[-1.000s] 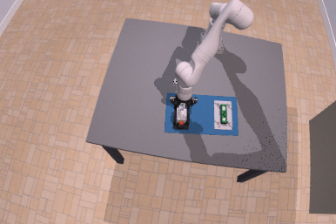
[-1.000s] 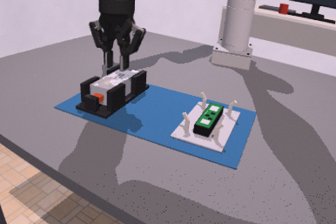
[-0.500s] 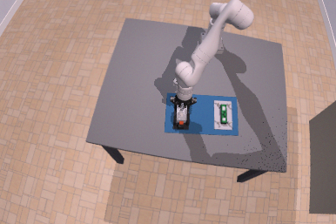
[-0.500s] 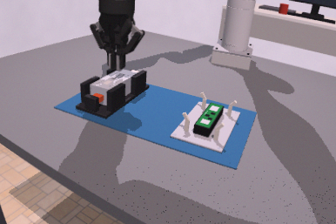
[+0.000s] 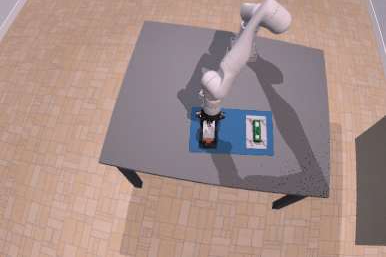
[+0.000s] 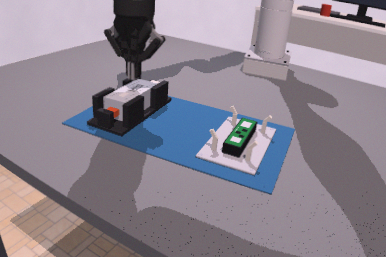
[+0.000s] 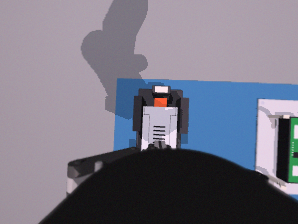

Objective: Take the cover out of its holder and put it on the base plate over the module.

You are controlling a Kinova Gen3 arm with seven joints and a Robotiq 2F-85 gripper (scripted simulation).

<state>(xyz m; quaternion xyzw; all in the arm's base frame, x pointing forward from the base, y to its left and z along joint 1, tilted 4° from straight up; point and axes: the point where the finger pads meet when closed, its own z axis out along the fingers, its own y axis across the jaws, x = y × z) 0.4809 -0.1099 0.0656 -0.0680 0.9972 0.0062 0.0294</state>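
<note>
Right now my hand is 6 cm above the light grey cover.
</note>
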